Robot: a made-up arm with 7 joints.
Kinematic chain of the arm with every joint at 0, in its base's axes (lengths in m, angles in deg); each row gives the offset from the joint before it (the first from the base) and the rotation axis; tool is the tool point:
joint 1: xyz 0 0 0.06 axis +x
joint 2: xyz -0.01 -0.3 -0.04 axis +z
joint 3: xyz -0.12 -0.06 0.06 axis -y
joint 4: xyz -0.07 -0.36 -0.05 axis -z
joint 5: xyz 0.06 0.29 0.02 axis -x
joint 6: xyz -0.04 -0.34 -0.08 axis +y
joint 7: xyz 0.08 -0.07 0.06 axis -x
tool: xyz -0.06 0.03 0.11
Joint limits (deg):
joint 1: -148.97..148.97
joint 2: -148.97..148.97
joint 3: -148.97..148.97
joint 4: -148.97..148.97
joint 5: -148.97..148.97
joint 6: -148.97..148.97
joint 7: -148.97..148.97
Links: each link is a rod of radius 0.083 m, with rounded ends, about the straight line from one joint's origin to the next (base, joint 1, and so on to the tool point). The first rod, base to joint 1, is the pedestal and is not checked.
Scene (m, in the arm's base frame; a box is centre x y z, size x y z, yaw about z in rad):
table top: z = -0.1
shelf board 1: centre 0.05 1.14 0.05 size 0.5 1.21 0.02 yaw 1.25
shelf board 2: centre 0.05 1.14 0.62 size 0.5 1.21 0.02 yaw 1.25
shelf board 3: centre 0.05 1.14 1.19 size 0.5 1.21 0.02 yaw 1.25
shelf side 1: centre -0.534 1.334 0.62 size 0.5 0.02 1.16 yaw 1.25
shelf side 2: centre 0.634 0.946 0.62 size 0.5 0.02 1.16 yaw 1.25
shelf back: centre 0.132 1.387 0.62 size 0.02 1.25 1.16 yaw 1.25
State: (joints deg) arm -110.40 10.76 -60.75 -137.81 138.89 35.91 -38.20
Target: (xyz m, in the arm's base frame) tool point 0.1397 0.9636 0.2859
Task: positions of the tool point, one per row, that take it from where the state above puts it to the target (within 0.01 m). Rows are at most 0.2 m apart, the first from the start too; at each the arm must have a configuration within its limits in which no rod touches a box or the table.
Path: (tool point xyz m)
1: -0.1484 0.8501 0.9168
2: -0.1865 0.6617 0.8997
3: -0.1300 0.7196 0.7316
4: -0.0738 0.7311 0.5650
5: -0.0201 0.6998 0.4128
6: 0.0298 0.6328 0.2859
7: 0.0441 0.7521 0.2828
8: 0.0816 0.8642 0.2829
9: 0.1397 0.9635 0.2859

